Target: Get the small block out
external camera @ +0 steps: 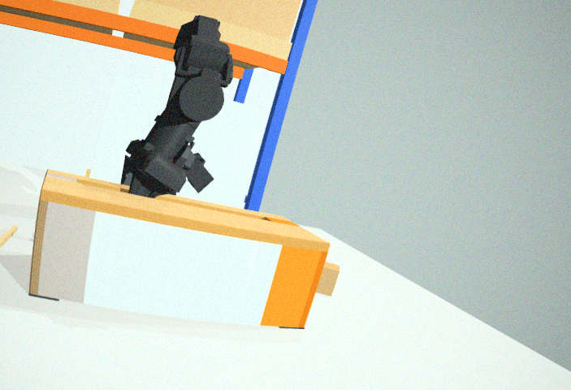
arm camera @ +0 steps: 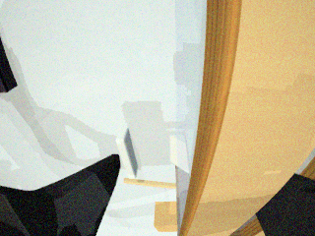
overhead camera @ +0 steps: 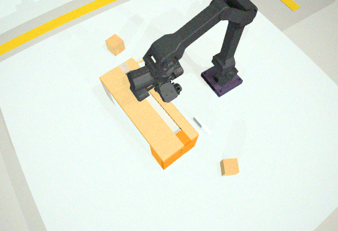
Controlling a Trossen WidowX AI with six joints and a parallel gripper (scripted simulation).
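Now: the green block 60 mm ahead of my gripper tip and 20 mm to the right of it. From my gripper tip the other things lie so: long wooden box: 40 mm ahead, 60 mm to the left, 30 mm below; then tan cube: 310 mm to the right, 60 mm below; then thin wooden stick: 190 mm to the right, 80 mm below.
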